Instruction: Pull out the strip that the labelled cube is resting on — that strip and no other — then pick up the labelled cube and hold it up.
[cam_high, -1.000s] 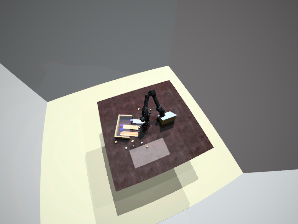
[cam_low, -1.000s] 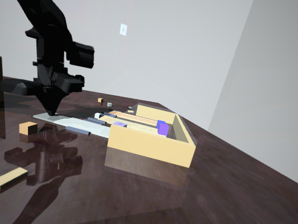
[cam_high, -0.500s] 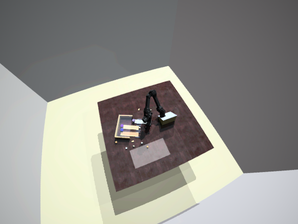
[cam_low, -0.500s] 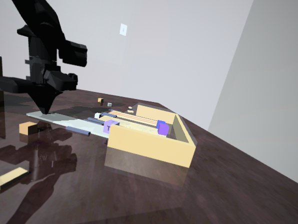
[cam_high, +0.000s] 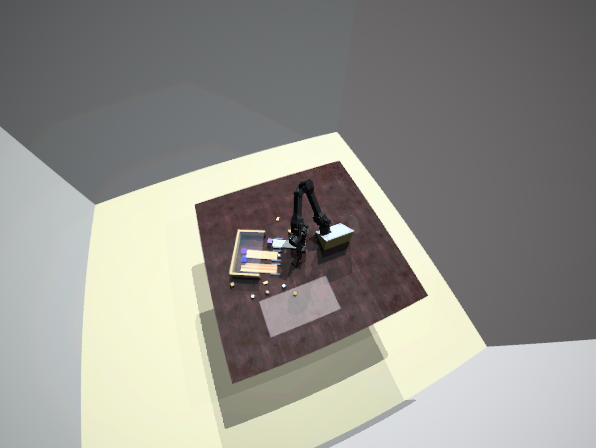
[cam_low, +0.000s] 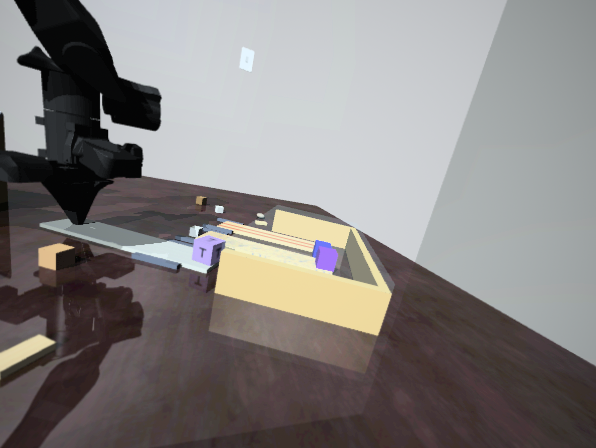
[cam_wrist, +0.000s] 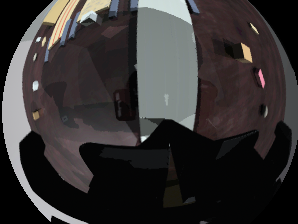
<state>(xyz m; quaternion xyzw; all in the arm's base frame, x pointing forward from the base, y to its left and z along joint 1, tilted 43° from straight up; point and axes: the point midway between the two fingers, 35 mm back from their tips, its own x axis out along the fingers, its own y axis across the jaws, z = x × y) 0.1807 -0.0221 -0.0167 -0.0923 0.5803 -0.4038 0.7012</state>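
Now: gripper tip 9 cm short of the strip and 5 cm to the left of it. Also, from my gripper tip: labelled cube (19 cm ahead, 10 cm to the right, 2 cm above).
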